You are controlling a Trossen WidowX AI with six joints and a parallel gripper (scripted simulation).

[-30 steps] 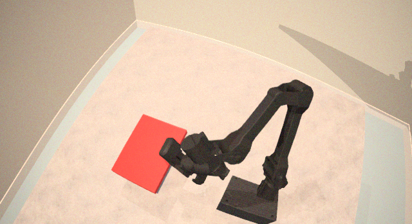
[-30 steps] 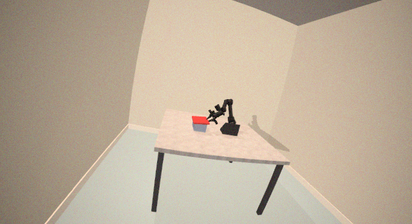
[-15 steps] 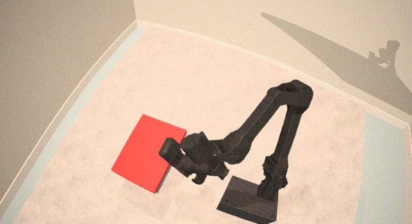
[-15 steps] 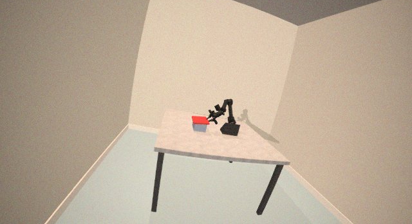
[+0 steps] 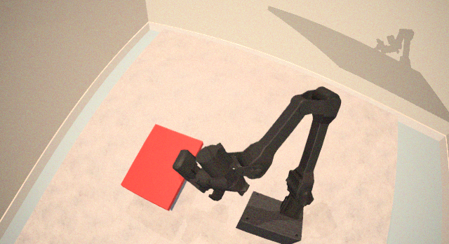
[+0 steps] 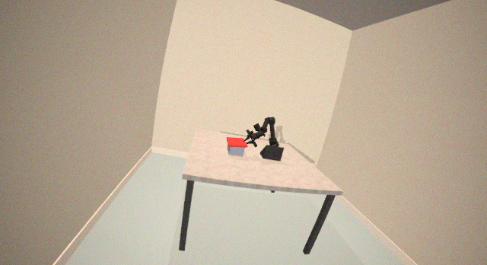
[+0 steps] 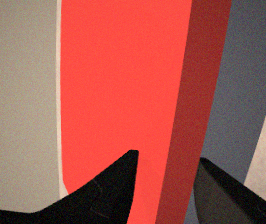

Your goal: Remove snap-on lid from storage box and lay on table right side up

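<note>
The red lid is 8 cm ahead of my gripper tip. The rest, counted from my gripper tip: storage box (7 cm ahead, 6 cm below).
</note>
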